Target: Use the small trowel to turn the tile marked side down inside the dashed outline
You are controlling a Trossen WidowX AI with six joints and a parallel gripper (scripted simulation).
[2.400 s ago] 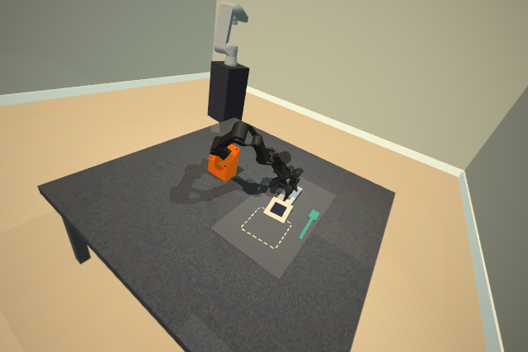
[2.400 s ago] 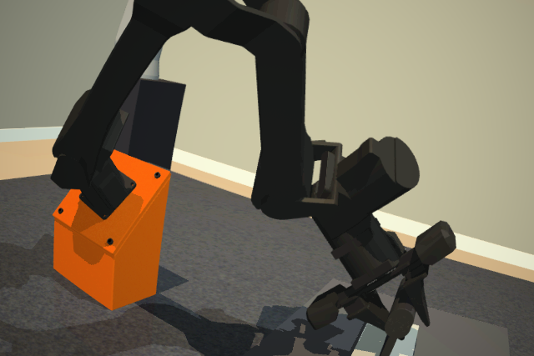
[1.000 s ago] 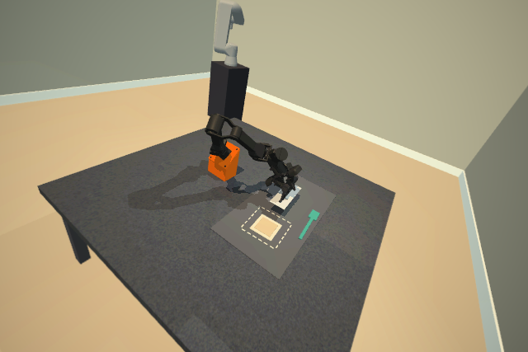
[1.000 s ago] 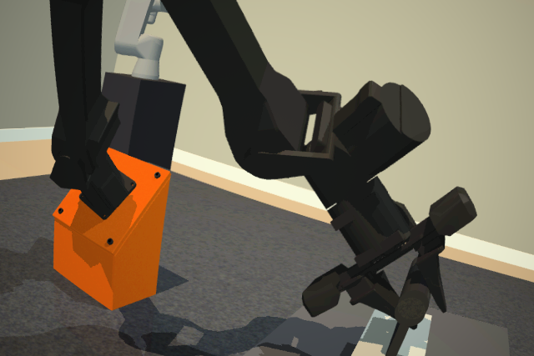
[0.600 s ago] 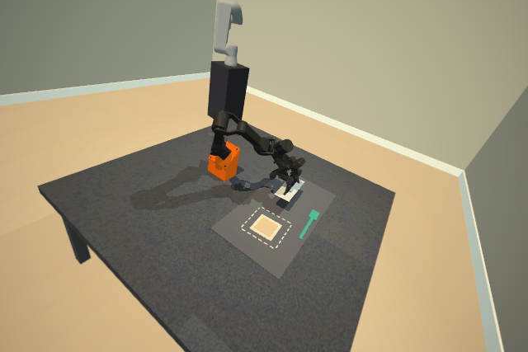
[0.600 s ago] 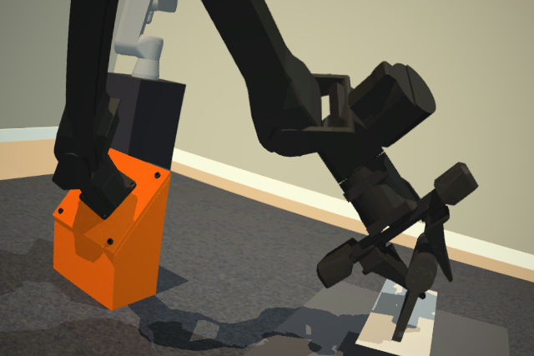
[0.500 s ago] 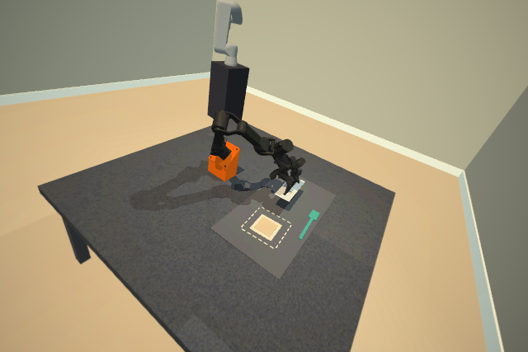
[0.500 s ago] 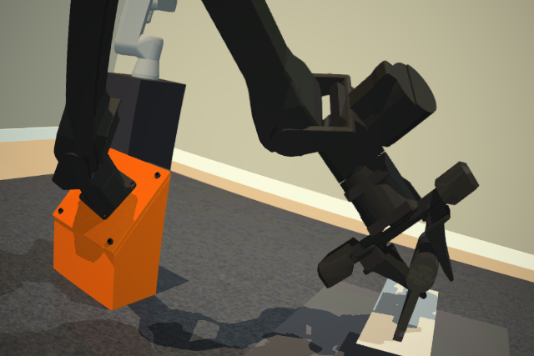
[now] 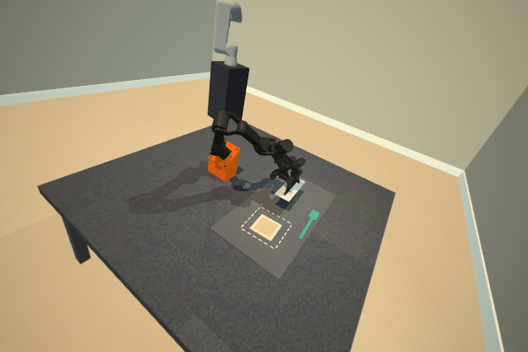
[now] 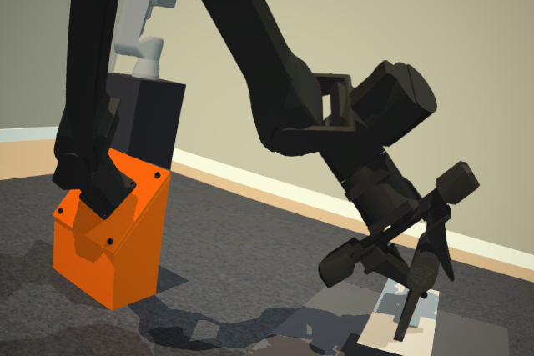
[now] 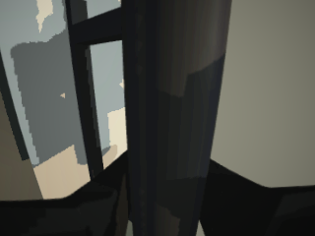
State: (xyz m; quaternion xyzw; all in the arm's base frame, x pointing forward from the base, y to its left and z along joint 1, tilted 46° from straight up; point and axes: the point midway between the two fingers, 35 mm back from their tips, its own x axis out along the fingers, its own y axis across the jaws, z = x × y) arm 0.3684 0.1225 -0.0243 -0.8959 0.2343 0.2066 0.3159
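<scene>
Right now the dark handled tool is 2 cm behind my gripper tip, 1 cm to the right of it and 1 cm below it. The rest, counted from my gripper tip: grey mat (16 cm below, 5 cm to the right); then cream tile (20 cm to the right, 13 cm below, 2 cm ahead); then teal trowel (13 cm below, 13 cm ahead, 1 cm to the right).
</scene>
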